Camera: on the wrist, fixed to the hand. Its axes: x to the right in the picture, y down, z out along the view.
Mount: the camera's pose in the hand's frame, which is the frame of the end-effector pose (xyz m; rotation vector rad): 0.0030 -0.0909 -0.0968 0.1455 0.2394 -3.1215
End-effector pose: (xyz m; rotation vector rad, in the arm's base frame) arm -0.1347 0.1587 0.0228 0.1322 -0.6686 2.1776
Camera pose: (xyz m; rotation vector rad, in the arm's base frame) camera -0.0557 0.2562 -0.0208 0.4549 0.2572 -0.8231
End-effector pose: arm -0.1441 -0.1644 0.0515 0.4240 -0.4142 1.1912
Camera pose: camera -0.0490 -0.1398 -0.0379 0.4397 0.6625 -1.7865
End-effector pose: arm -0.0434 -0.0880 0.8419 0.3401 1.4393 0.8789
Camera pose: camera -0.1064 -0.1741 0.7628 -1.6464 0.5732 -1.7401
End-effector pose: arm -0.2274 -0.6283 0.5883 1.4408 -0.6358 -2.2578
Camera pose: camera -0.1472 -0.5713 0.4991 -0.6377 -1.0440 0.3117
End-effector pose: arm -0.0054 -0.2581 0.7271 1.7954 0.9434 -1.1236
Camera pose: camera -0.0527 -0.1340 0.7305 0.7641 -1.7352 0.8774
